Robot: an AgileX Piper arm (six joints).
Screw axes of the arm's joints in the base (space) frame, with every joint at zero. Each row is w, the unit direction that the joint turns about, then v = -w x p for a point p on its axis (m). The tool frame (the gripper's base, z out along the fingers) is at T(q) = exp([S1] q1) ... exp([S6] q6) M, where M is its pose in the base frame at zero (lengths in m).
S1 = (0, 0, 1, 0, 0, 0)
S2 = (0, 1, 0, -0.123, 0, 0)
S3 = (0, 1, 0, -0.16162, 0, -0.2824)
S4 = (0.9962, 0, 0.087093, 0, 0.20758, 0)
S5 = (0, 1, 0, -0.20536, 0, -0.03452)
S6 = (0.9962, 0, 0.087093, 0, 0.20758, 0)
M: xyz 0.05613 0 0.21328 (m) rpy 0 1.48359 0 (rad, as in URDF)
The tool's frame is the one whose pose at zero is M.
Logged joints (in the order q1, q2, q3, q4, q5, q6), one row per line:
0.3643 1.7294 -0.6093 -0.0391 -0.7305 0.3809
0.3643 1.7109 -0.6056 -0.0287 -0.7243 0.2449
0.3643 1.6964 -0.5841 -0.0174 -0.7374 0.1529
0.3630 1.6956 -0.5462 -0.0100 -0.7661 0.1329
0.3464 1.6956 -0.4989 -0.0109 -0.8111 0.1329
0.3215 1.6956 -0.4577 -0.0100 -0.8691 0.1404
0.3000 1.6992 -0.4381 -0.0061 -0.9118 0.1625
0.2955 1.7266 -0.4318 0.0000 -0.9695 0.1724
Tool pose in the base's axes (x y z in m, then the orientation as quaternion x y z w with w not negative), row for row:
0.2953 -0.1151 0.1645 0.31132 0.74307 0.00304 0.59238
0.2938 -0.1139 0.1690 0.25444 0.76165 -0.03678 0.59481
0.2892 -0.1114 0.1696 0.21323 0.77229 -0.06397 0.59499
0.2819 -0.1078 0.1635 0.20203 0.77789 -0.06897 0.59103
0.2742 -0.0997 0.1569 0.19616 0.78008 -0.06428 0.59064
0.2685 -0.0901 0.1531 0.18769 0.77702 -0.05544 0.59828
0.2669 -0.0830 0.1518 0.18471 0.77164 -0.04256 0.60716
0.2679 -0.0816 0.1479 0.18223 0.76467 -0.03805 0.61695
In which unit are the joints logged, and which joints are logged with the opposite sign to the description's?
The joints are logged in radians. Opposite sign: q1, q4.
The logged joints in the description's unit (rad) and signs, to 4 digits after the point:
-0.3643 1.7294 -0.6093 0.0391 -0.7305 0.3809
-0.3643 1.7109 -0.6056 0.0287 -0.7243 0.2449
-0.3643 1.6964 -0.5841 0.0174 -0.7374 0.1529
-0.3630 1.6956 -0.5462 0.0100 -0.7661 0.1329
-0.3464 1.6956 -0.4989 0.0109 -0.8111 0.1329
-0.3215 1.6956 -0.4577 0.0100 -0.8691 0.1404
-0.3000 1.6992 -0.4381 0.0061 -0.9118 0.1625
-0.2955 1.7266 -0.4318 0.0000 -0.9695 0.1724

